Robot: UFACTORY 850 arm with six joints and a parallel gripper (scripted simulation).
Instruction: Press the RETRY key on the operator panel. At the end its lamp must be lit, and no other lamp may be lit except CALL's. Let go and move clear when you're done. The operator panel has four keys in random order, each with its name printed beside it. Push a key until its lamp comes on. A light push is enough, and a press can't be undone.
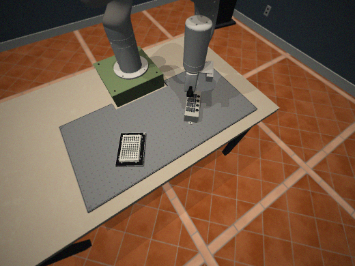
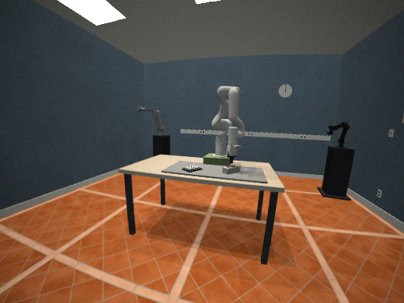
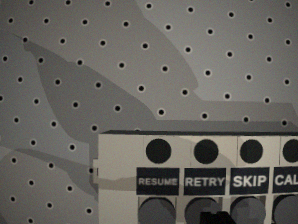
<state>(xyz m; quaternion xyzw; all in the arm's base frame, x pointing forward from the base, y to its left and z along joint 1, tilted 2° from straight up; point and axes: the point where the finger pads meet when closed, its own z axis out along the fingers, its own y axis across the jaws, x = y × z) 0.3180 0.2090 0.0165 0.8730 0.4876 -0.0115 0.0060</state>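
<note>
Right now my hand is 10 mm short of the operator panel, 10 mm to the left of it and 60 mm above it. Round my hand: white well plate 120 mm ahead, 350 mm to the right, 80 mm below.
</note>
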